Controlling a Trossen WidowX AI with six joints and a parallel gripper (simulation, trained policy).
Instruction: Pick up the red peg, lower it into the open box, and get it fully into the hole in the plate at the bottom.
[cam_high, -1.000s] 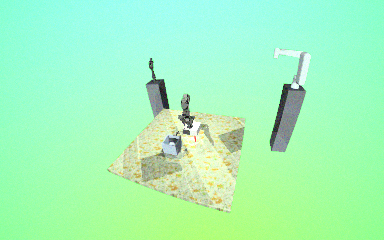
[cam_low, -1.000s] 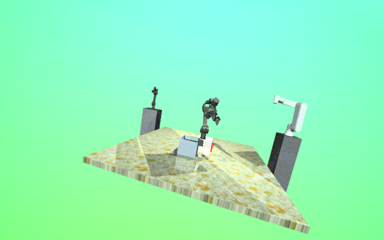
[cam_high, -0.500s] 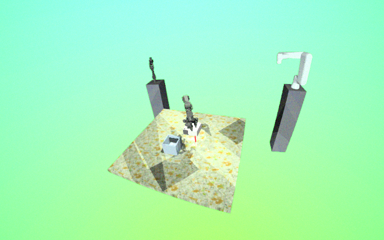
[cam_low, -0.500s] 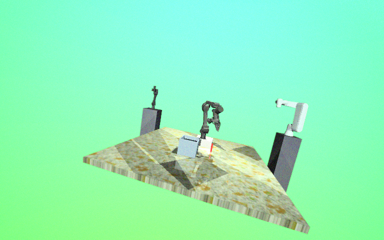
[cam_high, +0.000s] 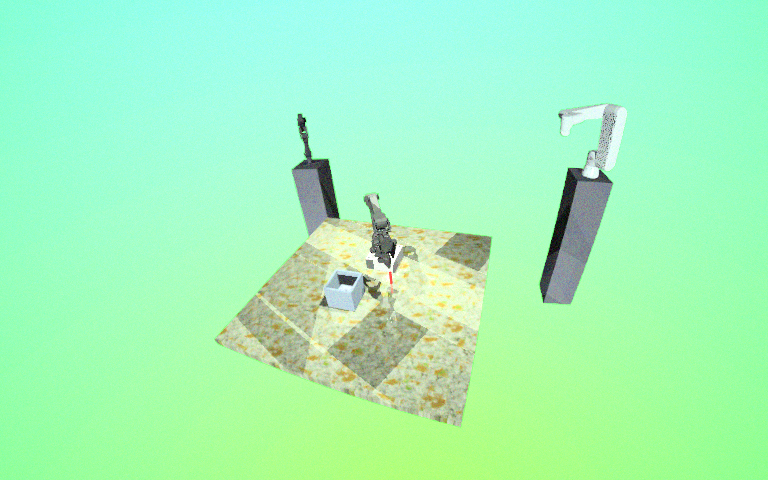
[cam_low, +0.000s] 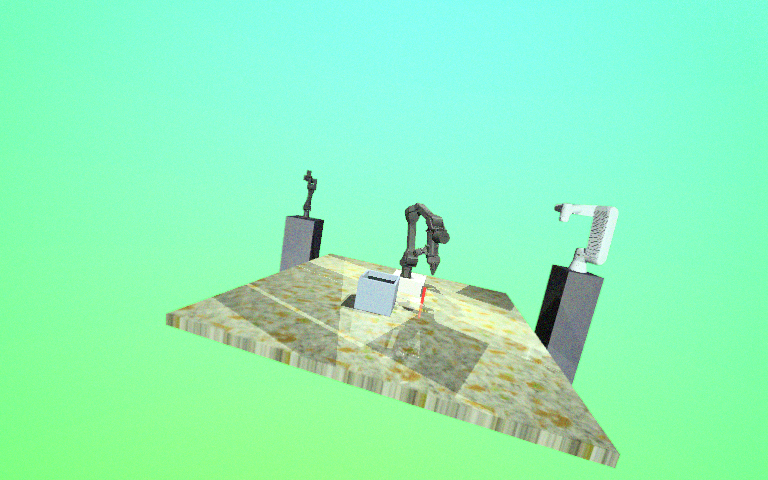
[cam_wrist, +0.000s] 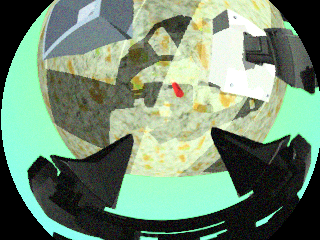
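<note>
Now: gripper tip 20 mm past the thin red peg, 20 mm to the left of it and 120 mm above it.
</note>
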